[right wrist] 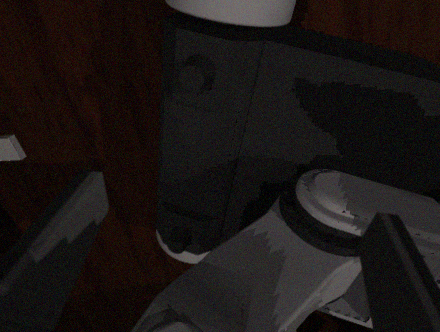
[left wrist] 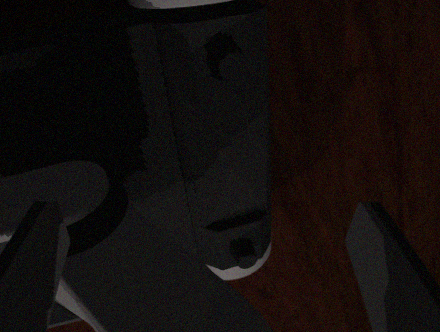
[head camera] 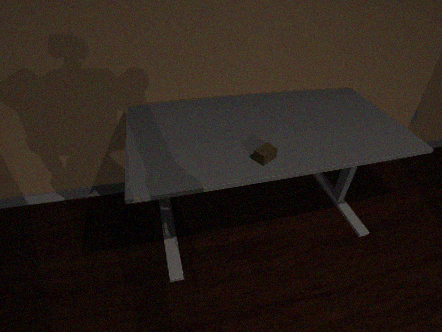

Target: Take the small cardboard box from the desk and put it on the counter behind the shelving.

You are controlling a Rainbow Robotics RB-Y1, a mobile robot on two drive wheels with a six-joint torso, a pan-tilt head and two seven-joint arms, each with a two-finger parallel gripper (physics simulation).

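Frame: origin at the robot's base, x ahead, y left, z up, level; millimetres.
Where they show: left gripper, fingertip midpoint: (left wrist: pixel 210 223); right gripper, fingertip midpoint: (right wrist: pixel 234 209).
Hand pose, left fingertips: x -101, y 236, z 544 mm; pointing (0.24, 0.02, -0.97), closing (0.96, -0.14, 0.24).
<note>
Each offset is from my left fingertips to the top centre of the thing. "spot": to the spot under its first point. Level surfaces: height alone.
The small cardboard box @(969 mm ahead, 348 mm right, 228 mm up) (head camera: pixel 264 153) sits on the grey desk @(178 mm up) (head camera: pixel 210 125) in the head view, a little right of the desk's middle and nearer its front edge. My left gripper (left wrist: pixel 210 223) is open, its fingers wide apart with nothing between them, above the robot's own base and the floor. My right gripper (right wrist: pixel 234 209) is open in the same way, over the robot's base. Neither gripper shows in the head view, so both are away from the box. The counter and the shelving do not show in these views.
The desk stands along a tan wall (head camera: pixel 225 45), with the robot's shadow on the wall at the left. Two desk legs with light feet (head camera: pixel 175 262) (head camera: pixel 356 220) reach forward over the dark wooden floor @(542 mm down) (head camera: pixel 275 280). A light bar end @(spot: 741 mm ahead, 48 mm left, 517 mm down) (right wrist: pixel 10 148) shows at the left of the right wrist view.
</note>
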